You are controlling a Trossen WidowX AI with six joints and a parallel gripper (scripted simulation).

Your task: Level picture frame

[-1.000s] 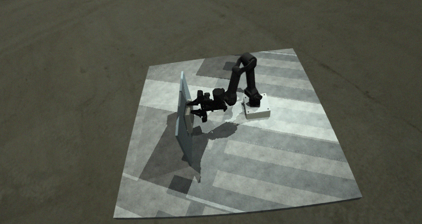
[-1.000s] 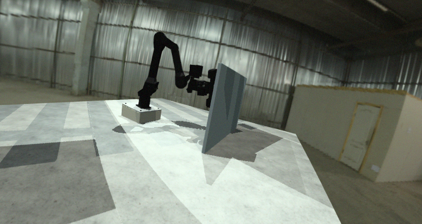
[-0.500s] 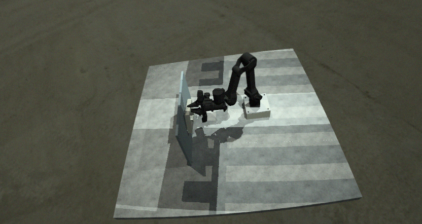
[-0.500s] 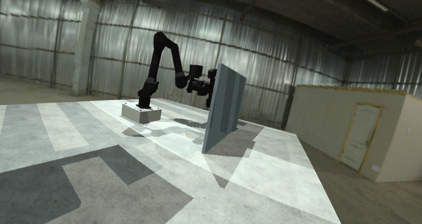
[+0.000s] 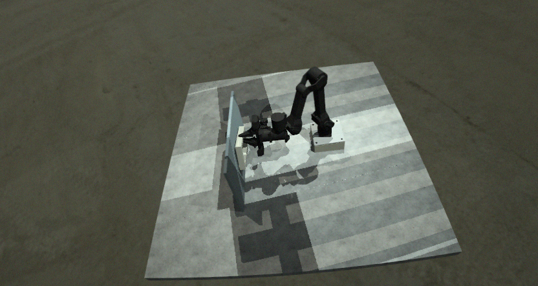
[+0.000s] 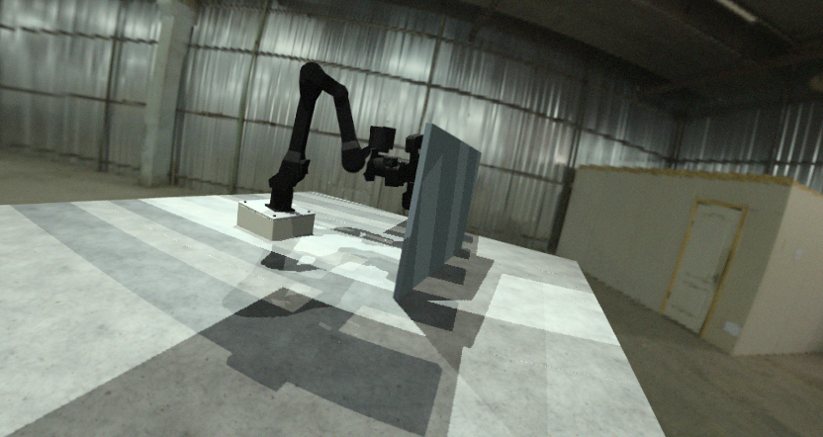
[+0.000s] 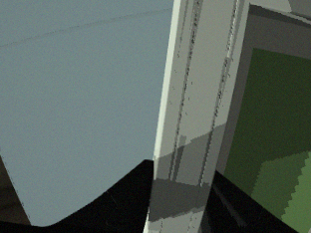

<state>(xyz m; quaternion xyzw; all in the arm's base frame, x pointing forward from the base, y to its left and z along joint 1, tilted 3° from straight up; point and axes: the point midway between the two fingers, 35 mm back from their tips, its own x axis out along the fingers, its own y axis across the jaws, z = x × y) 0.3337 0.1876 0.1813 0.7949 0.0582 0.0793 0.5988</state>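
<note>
My gripper tip is 1 cm to the right of the picture frame and 5 cm above it. From my gripper tip the other things lie so: grey-blue wall panel 1 cm ahead, 2 cm to the left, 6 cm below.
</note>
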